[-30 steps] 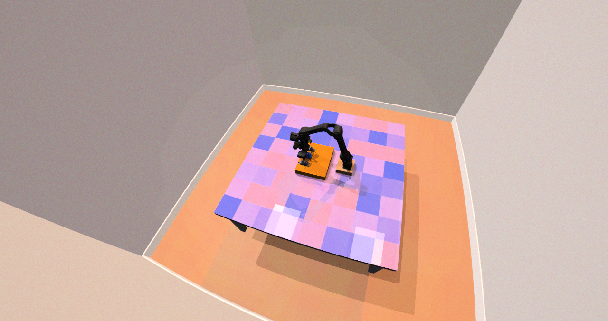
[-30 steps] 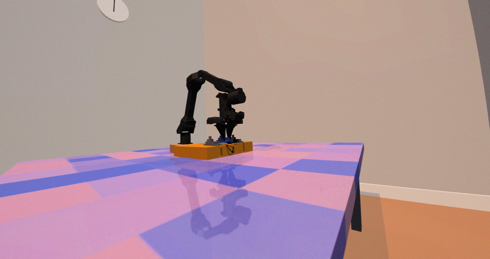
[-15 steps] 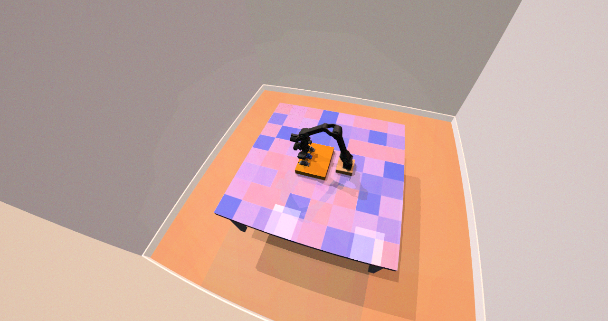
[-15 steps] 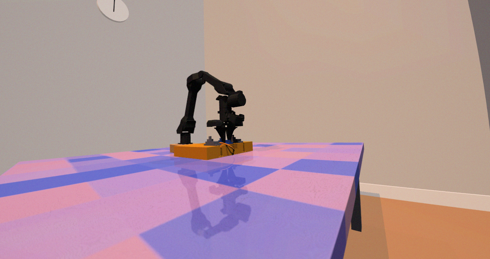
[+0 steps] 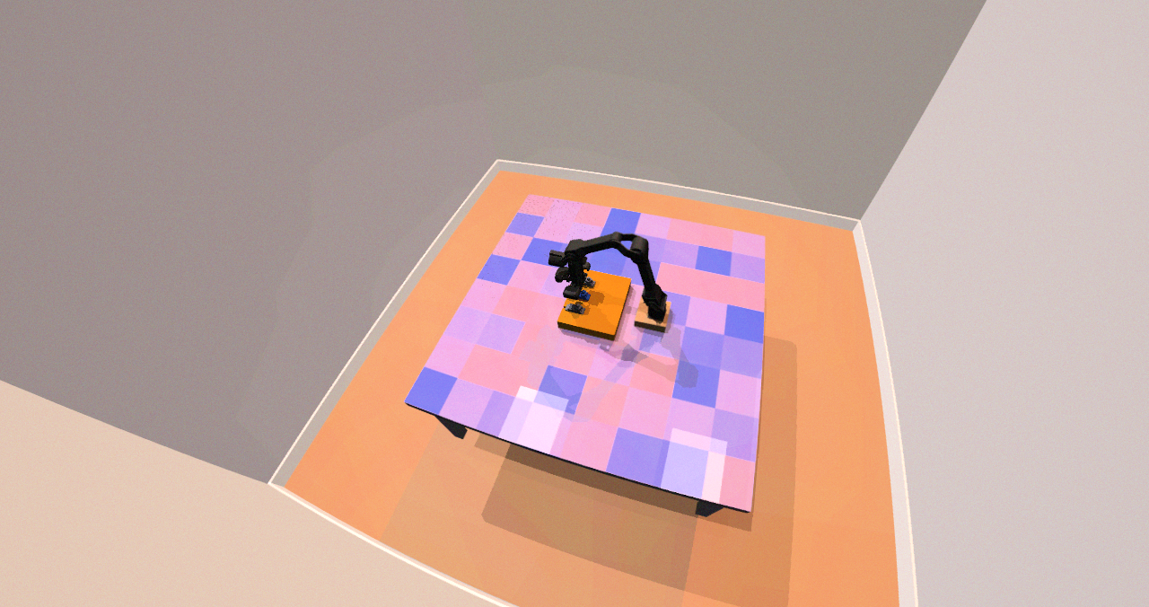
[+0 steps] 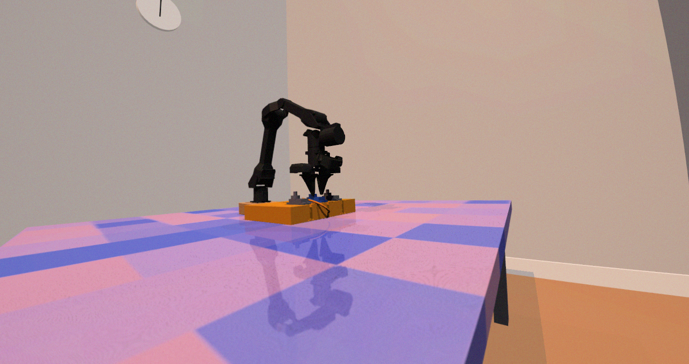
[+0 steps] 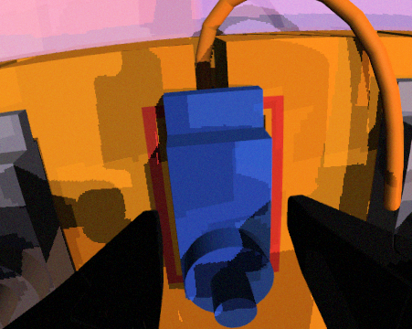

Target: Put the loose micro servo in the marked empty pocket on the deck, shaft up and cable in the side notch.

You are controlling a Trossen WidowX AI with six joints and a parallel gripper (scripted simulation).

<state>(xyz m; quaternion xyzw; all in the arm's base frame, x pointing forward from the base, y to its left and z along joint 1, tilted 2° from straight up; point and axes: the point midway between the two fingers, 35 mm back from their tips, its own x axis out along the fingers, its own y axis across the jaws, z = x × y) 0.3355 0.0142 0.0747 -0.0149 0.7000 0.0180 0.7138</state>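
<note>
The orange deck lies 120 mm behind my gripper tip, 50 mm below it and 10 mm to the right of it.
</note>
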